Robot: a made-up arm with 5 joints.
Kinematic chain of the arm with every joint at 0, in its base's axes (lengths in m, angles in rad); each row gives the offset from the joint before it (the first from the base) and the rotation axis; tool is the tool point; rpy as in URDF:
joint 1: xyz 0 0 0.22 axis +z
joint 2: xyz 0 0 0 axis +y
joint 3: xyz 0.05 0 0.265 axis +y
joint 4: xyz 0.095 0 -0.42 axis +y
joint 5: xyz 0.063 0 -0.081 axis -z
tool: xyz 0 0 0 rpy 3.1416 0 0
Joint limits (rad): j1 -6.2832..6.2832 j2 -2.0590..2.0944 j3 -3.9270..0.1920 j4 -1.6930..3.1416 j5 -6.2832..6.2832
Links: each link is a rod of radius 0.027 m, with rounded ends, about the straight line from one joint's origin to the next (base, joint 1, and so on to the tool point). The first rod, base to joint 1, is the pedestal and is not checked.
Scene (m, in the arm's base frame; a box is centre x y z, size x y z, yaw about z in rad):
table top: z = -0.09
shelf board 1: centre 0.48 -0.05 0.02 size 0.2 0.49 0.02 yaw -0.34
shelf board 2: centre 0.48 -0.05 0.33 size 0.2 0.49 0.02 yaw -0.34
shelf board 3: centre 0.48 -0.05 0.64 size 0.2 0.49 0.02 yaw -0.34
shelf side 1: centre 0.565 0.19 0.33 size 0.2 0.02 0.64 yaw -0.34
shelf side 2: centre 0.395 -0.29 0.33 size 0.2 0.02 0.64 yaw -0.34
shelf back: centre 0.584 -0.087 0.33 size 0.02 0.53 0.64 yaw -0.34
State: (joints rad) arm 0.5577 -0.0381 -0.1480 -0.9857 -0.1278
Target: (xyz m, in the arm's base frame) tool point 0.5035 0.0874 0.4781
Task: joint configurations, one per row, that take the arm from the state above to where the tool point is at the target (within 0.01 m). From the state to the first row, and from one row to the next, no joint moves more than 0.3 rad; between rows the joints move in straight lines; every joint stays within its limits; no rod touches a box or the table.
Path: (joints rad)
1: 0.8239 -0.3268 -0.2310 -1.0627 -0.1300
2: 1.0901 -0.6155 -0.3140 -1.1397 -0.1322
3: 1.3563 -0.9042 -0.3970 -1.2167 -0.1344
4: 1.6225 -1.1929 -0.4800 -1.2937 -0.1366
5: 1.8886 -1.4816 -0.5630 -1.3707 -0.1388
6: 2.1548 -1.7703 -0.6460 -1.4477 -0.1410
7: 2.4210 -2.0590 -0.7290 -1.5247 -0.1432
8: 2.7185 -2.0590 -0.9070 -1.4594 -0.1381
9: 3.0160 -2.0590 -1.0850 -1.3942 -0.1329
10: 3.3135 -2.0590 -1.2630 -1.3289 -0.1278

